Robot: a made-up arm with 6 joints. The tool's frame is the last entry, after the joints.
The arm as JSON. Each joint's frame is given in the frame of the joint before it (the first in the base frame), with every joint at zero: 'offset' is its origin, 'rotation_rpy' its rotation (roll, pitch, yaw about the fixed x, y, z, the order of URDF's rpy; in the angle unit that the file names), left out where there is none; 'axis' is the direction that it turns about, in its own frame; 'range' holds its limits. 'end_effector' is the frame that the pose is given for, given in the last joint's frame.
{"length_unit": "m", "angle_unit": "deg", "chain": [
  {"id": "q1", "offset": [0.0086, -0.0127, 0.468], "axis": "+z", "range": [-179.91, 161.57]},
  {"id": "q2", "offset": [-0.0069, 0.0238, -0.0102], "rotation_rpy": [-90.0, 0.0, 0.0], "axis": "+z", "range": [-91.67, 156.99]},
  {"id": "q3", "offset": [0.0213, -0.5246, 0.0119], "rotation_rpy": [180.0, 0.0, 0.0], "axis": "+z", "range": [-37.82, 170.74]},
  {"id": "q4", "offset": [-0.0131, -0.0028, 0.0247], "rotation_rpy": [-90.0, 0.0, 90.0], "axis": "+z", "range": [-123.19, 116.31]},
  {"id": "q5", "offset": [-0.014, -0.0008, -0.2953], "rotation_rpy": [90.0, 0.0, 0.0], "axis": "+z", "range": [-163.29, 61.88]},
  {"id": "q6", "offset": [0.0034, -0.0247, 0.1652], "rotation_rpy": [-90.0, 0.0, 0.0], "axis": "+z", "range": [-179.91, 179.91]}
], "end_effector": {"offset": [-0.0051, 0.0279, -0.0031], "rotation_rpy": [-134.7, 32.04, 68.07]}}
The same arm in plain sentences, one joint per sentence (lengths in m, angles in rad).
The arm has six revolute joints in a row. What follows holds with every joint at zero, and every direction is one of the base frame's. The first joint sits 0.0086 m along +x and 0.0127 m along -y and 0.468 m along +z from the base frame's origin and turns about +z, from -3.14 to 2.8199 rad. The second joint sits 0.0069 m along -x and 0.0238 m along +y and 0.0102 m along -z from the first joint and turns about +y, from -1.5999 to 2.74 rad. The third joint sits 0.0213 m along +x and 0.0119 m along +y and 0.5246 m along +z from the second joint and turns about -y, from -0.6601 to 2.98 rad. The fourth joint sits 0.0131 m along -x and 0.0247 m along -y and 0.0028 m along -z from the third joint and turns about -x, from -2.1501 to 2.03 rad. The fifth joint sits 0.2953 m along +x and 0.0008 m along -y and 0.014 m along -z from the fourth joint and turns about -y, from -2.8499 to 1.08 rad. The sixth joint sits 0.0247 m along +x and 0.1652 m along -y and 0.0034 m along +z from the fifth joint and turns about -x, from -3.14 to 3.14 rad. The tool frame, which is the frame that the pose is given for, sits 0.0031 m along +x and 0.0279 m along +y and 0.0051 m along -z from the sixth joint; its axes are the base frame's turned by roll 2.5719, pitch -0.3221 and yaw 0.9773 rad (as in URDF: about the fixed x, then y, then z).
